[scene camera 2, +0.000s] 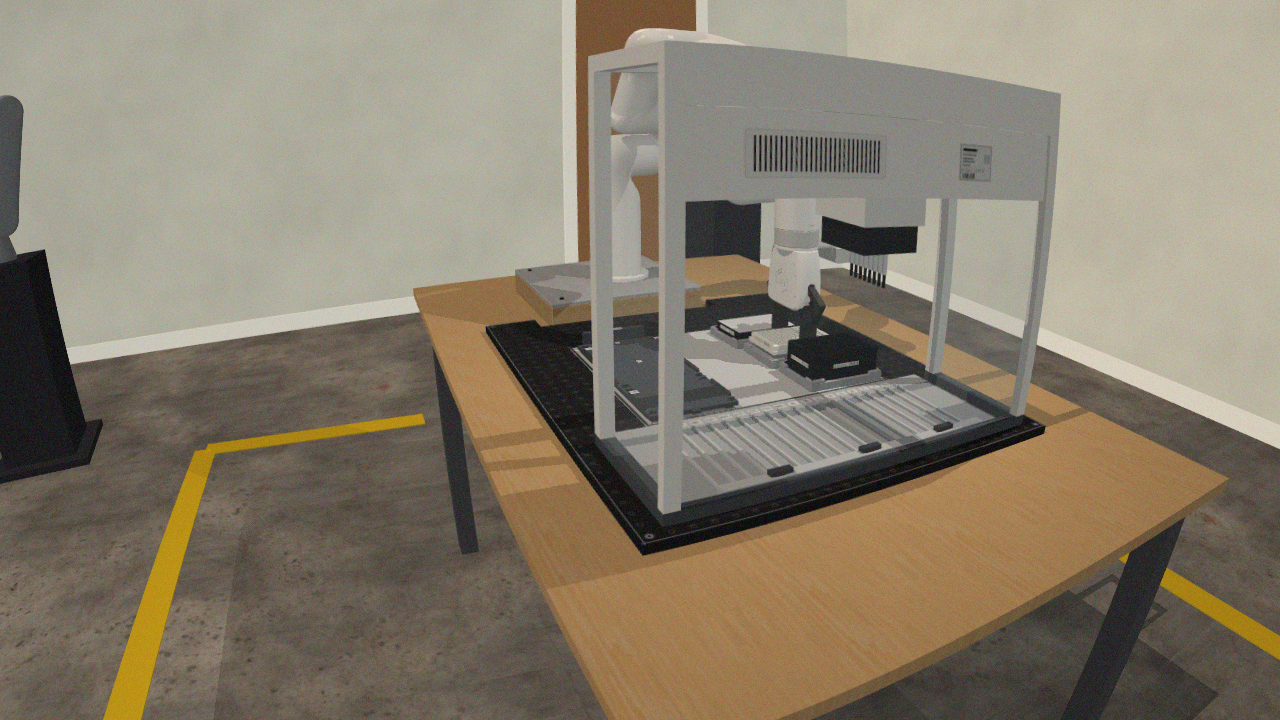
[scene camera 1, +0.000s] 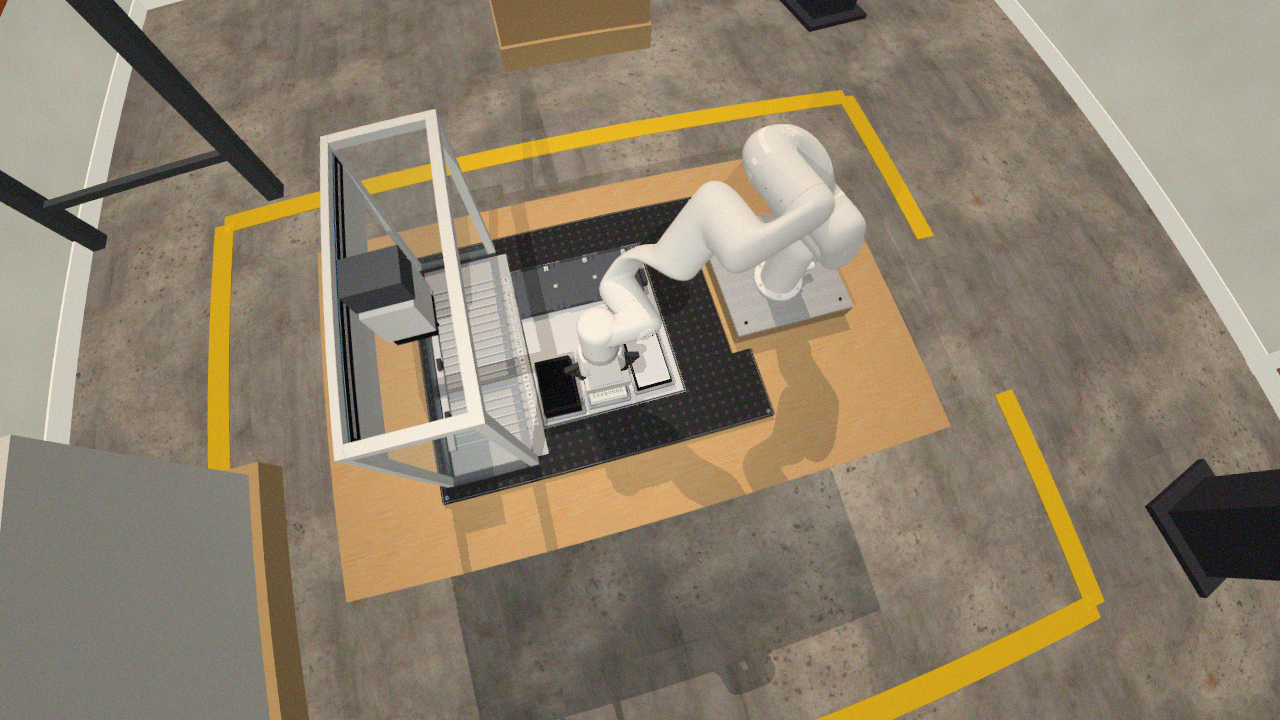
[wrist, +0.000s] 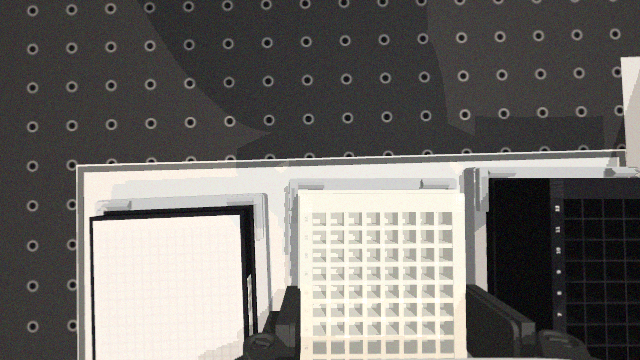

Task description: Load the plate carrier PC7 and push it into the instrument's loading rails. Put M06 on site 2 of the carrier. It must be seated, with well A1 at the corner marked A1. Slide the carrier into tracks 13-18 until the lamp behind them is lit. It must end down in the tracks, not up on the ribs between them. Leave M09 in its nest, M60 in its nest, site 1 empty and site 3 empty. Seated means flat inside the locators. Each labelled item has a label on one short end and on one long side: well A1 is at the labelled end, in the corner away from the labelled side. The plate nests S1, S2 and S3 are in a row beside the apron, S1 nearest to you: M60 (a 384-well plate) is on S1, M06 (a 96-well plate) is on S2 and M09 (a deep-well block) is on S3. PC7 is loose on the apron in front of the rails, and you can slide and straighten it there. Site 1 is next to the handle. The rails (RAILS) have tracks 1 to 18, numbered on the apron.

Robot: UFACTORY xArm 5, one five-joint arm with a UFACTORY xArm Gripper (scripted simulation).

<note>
I see my gripper (scene camera 1: 603, 373), a dark grey carrier PC7 (scene camera 1: 542, 289), a white 96-well plate M06 (wrist: 373, 276) and an S2 nest (wrist: 329, 183).
My gripper also shows in the wrist view (wrist: 380, 313). The wrist view misses the dark grey carrier PC7: it is out of frame.
</note>
